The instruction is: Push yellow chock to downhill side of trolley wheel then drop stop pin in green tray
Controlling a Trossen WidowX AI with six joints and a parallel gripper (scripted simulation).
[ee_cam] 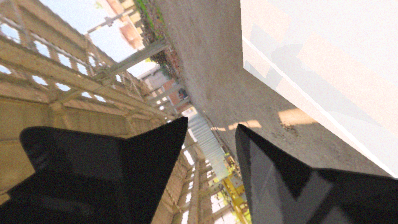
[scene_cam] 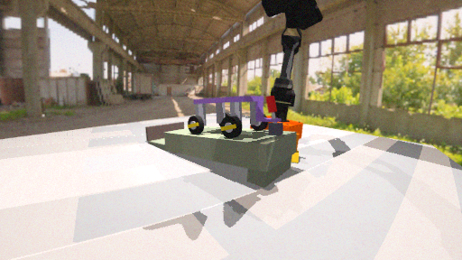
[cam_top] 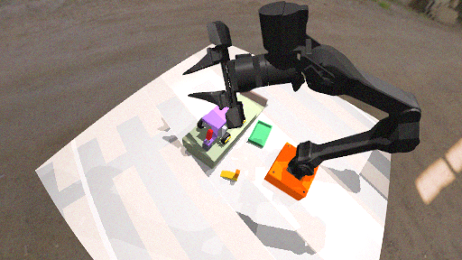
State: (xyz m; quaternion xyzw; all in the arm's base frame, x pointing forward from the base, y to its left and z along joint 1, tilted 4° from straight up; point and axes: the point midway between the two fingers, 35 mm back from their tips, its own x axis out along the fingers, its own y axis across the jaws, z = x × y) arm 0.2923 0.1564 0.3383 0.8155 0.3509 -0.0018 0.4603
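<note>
Right now the yellow chock is 120 mm behind my gripper tip, 40 mm to the right of it and 380 mm below it. The rest, counted from my gripper tip: red-headed stop pin 60 mm to the right, 270 mm below; purple trolley 20 mm ahead, 160 mm to the right, 290 mm below; grey-green ramp 20 mm ahead, 170 mm to the right, 350 mm below.
</note>
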